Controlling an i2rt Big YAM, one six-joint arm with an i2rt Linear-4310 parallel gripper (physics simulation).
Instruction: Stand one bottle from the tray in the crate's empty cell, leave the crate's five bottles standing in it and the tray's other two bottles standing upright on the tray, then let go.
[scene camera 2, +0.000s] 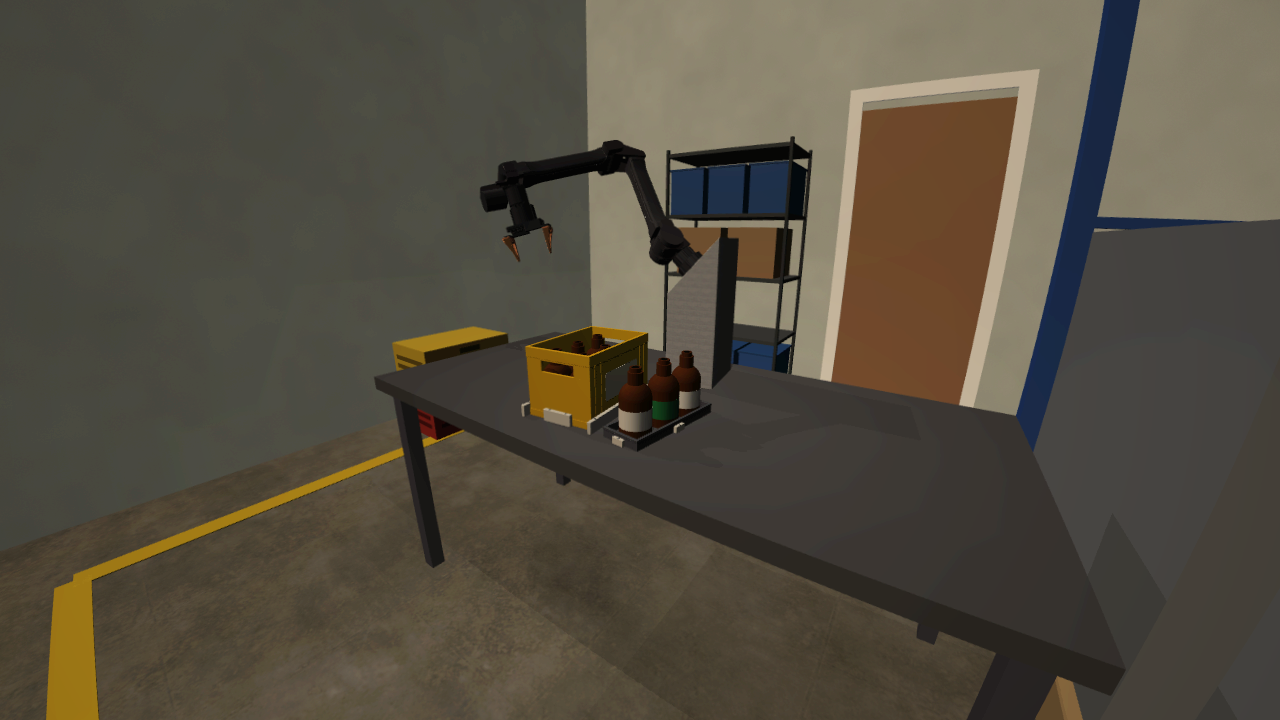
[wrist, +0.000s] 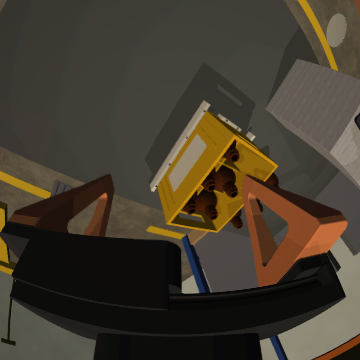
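Observation:
The yellow crate stands upright on the table, with brown bottles inside. Its empty cell appears at the end nearer the grey pedestal, on the tray side, beside the right finger's tip in the wrist view. Beside the crate, the black tray holds three upright brown bottles: a white-labelled one at the near end, a green-labelled one in the middle and a white-labelled one at the far end. In the wrist view they are partly hidden. My gripper is open and empty, high above the crate.
White brackets border the crate's foot on the table. The grey pedestal carrying the arm rises behind the tray. A shelf rack and a door stand farther back.

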